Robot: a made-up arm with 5 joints. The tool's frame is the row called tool.
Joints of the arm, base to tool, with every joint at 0 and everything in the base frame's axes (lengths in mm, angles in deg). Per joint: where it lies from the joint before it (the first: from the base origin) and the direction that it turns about. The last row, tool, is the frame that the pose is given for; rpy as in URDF.
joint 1: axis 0 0 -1 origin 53 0 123
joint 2: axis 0 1 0 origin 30 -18 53
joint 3: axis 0 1 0 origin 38 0 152
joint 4: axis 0 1 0 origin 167 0 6
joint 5: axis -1 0 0 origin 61 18 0
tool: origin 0 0 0 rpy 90 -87.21 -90
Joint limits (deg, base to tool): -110..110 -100..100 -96.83..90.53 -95..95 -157.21..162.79
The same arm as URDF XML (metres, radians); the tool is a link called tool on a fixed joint. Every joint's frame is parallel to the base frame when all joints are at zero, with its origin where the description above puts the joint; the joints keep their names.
<robot name="arm">
<joint name="joint 1" type="revolute"><parent link="base"/><child link="link1"/><origin xyz="0.053 0 0.123" rpy="0 0 0"/><axis xyz="0 0 -1"/><limit lower="-1.9199" upper="1.9199"/></joint>
<joint name="joint 2" type="revolute"><parent link="link1"/><child link="link2"/><origin xyz="0.03 -0.018 0.053" rpy="0 0 0"/><axis xyz="0 1 0"/><limit lower="-1.7453" upper="1.7453"/></joint>
<joint name="joint 3" type="revolute"><parent link="link2"/><child link="link3"/><origin xyz="0.038 0 0.152" rpy="0 0 0"/><axis xyz="0 1 0"/><limit lower="-1.69" upper="1.58"/></joint>
<joint name="joint 4" type="revolute"><parent link="link3"/><child link="link4"/><origin xyz="0.167 0 0.006" rpy="0 0 0"/><axis xyz="0 1 0"/><limit lower="-1.6581" upper="1.6581"/></joint>
<joint name="joint 5" type="revolute"><parent link="link4"/><child link="link5"/><origin xyz="0.061 0.018 0" rpy="0 0 0"/><axis xyz="-1 0 0"/><limit lower="-2.7438" upper="2.8412"/></joint>
<joint name="tool_joint" type="fixed"><parent link="link5"/><child link="tool"/><origin xyz="0 0 0" rpy="1.5708 -1.5221 -1.5708"/></joint>
<link name="base"/>
<link name="link1"/>
<link name="link2"/>
<link name="link3"/>
<link name="link4"/>
<link name="link5"/>
<link name="tool"/>
</robot>

